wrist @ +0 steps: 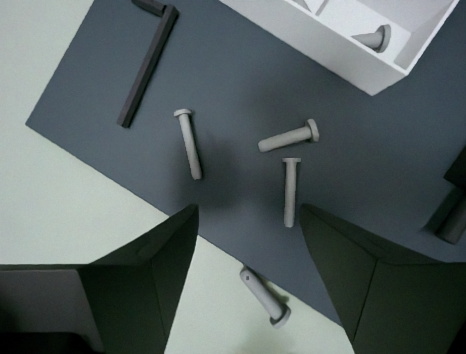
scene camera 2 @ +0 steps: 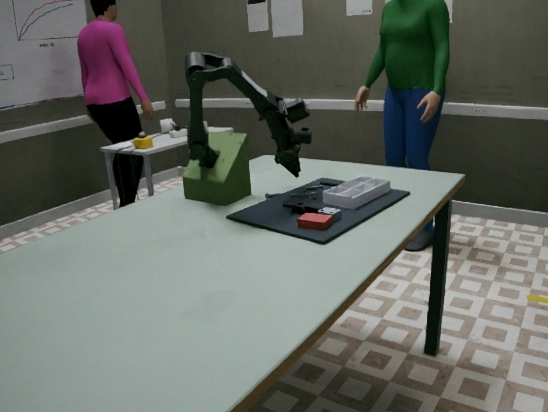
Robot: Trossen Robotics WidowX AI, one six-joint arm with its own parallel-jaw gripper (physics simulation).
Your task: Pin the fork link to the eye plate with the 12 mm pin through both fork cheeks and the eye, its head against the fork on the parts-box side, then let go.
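Places are measured from the arm's base along level axes (x ahead, y left, z up), in millimetres.
Pixels of known places: gripper, fingertip midpoint: (wrist: 249,211) (scene camera 2: 298,174); arm's base at its link origin: (scene camera 2: 209,158).
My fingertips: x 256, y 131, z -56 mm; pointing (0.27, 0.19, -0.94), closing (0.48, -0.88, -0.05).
Observation:
Ahead of a thing's pixels: the offset from my fingertips to its middle. "*": to the spot under its first point. Level surfaces: height alone.
My gripper (scene camera 2: 297,175) (wrist: 249,211) is open and empty, above the near-base part of the dark mat. In the wrist view several grey headed pins show: a long one {dx +15, dy +60, dz -58 mm} (wrist: 190,145) on the left, a short thick one {dx +55, dy -5, dz -56 mm} (wrist: 286,139) on the right, a slim one {dx +20, dy -28, dz -58 mm} (wrist: 290,195) just below it near the right fingertip, and a thick one {dx -66, dy -50, dz -65 mm} (wrist: 263,295) with a small hole near its tip, on the table at the mat's edge. I cannot tell which is the 12 mm pin. Dark parts {* dx +112, dy -157, dz -42 mm} (scene camera 2: 300,206) and a grey block {dx +203, dy -153, dz -51 mm} (scene camera 2: 330,213) with holes lie on the mat; fork and eye are too small to tell apart.
The white parts box {dx +181, dy +51, dz -45 mm} (scene camera 2: 356,200) (wrist: 320,56) stands on the mat {dz -63 mm} (scene camera 2: 265,218) (wrist: 100,100), with a headed pin {dx +140, dy -14, dz -54 mm} (wrist: 375,39) inside. A red block {dx +196, dy -215, dz -51 mm} (scene camera 2: 315,220) lies beside the grey block. A black L-shaped key {dx +54, dy +135, dz -59 mm} (wrist: 146,70) lies on the mat. Two people stand beyond the table.

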